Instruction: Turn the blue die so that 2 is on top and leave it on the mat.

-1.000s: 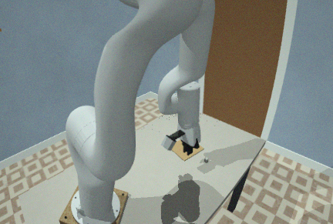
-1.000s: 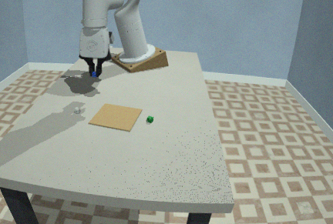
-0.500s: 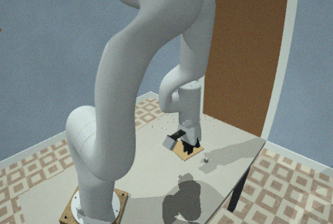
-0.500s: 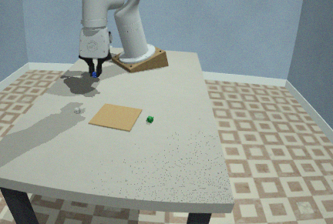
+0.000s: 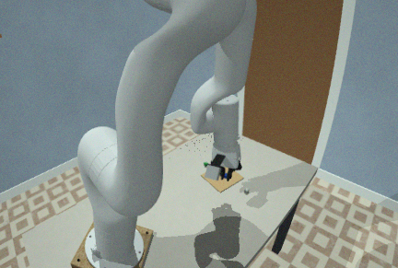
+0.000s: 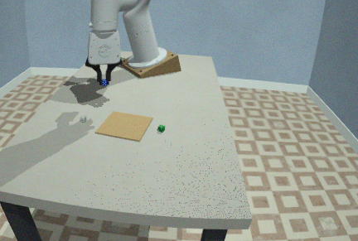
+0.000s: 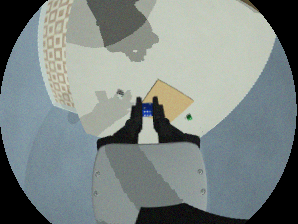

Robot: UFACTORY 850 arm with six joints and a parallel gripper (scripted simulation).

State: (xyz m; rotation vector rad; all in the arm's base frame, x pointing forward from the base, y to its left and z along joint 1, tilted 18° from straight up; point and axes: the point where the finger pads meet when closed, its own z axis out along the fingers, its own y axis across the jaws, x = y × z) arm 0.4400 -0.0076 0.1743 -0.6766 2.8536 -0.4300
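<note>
Now: the tan mat 12 cm below my hand, 9 cm to the left of it and 7 cm ahead of it. Round my hand: blue die (1 cm below, 1 cm ahead); then white die (11 cm below, 8 cm ahead, 5 cm to the right); then green die (20 cm to the left, 11 cm below, 8 cm ahead).
</note>
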